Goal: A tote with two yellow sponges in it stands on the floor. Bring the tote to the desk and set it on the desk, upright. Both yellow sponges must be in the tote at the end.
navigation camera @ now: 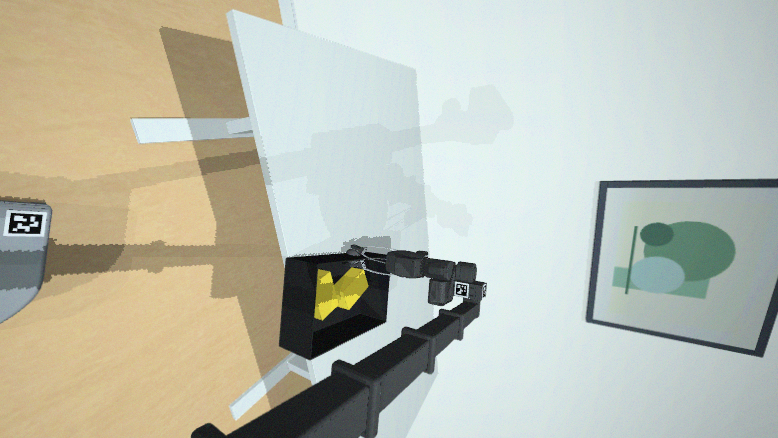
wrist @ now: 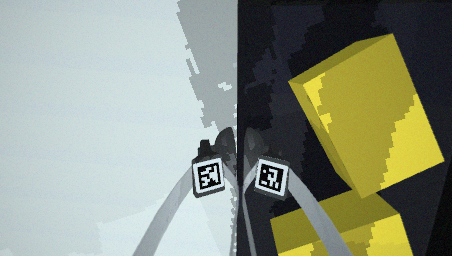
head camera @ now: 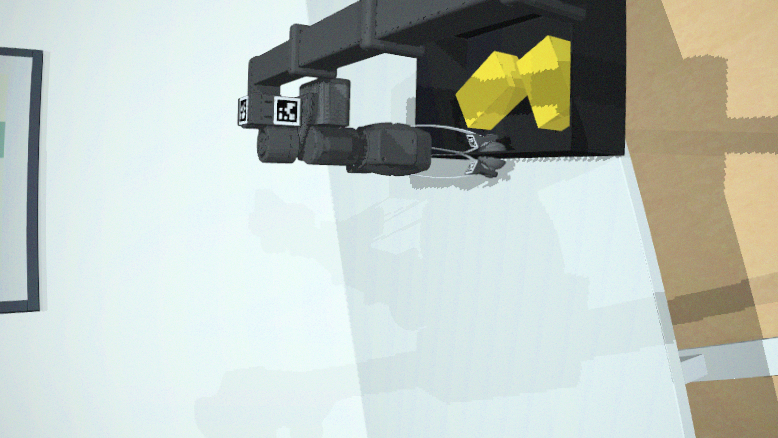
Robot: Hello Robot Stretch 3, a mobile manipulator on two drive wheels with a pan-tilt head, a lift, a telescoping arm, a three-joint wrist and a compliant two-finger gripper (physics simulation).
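Places are measured from the robot's base along level axes (x up, y left, z back), in millimetres.
Pixels of known places: gripper, fingertip midpoint: [navigation camera: 347, 255] [head camera: 502, 156].
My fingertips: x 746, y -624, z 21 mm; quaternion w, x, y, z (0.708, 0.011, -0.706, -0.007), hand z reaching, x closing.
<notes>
Behind a point stands the place of what it marks.
The black tote [head camera: 598, 108] {x 774, y -439, z 75 mm} [navigation camera: 298, 304] {x 774, y -440, z 119 mm} [wrist: 430, 225] is upright at the front edge of the white desk [head camera: 489, 272] {x 720, y -667, z -155 mm} [navigation camera: 337, 97] {x 721, y -553, z -399 mm} [wrist: 100, 100] and looks to rest on it; its underside is hidden. One yellow sponge [head camera: 487, 92] {x 768, y -636, z 111 mm} [navigation camera: 351, 288] {x 769, y -627, z 111 mm} [wrist: 370, 115] and a second yellow sponge [head camera: 547, 87] {x 768, y -523, z 107 mm} [navigation camera: 326, 299] {x 769, y -532, z 124 mm} [wrist: 350, 212] lie inside, touching or nearly so. My gripper [head camera: 491, 155] {x 747, y -624, z 21 mm} [navigation camera: 356, 257] {x 747, y -624, z 21 mm} [wrist: 238, 144] {x 747, y -624, z 21 mm} is shut on the tote's side wall, one fingertip inside and one outside. The arm hides part of the tote in the head view.
The telescoping arm [navigation camera: 337, 405] {x 1102, y -193, z 83 mm} [head camera: 326, 48] {x 1101, y -458, z 93 mm} reaches out past the tote. A wall with a framed picture [navigation camera: 675, 272] {x 1573, y -1263, z 0 mm} is behind the desk. Desk legs [navigation camera: 168, 130] stand on the wooden floor [navigation camera: 81, 337] {x 0, y -282, z 357 mm} in front. Part of the robot's base [navigation camera: 21, 261] {x 160, y -131, z 92 mm} shows at the left of the navigation view.
</notes>
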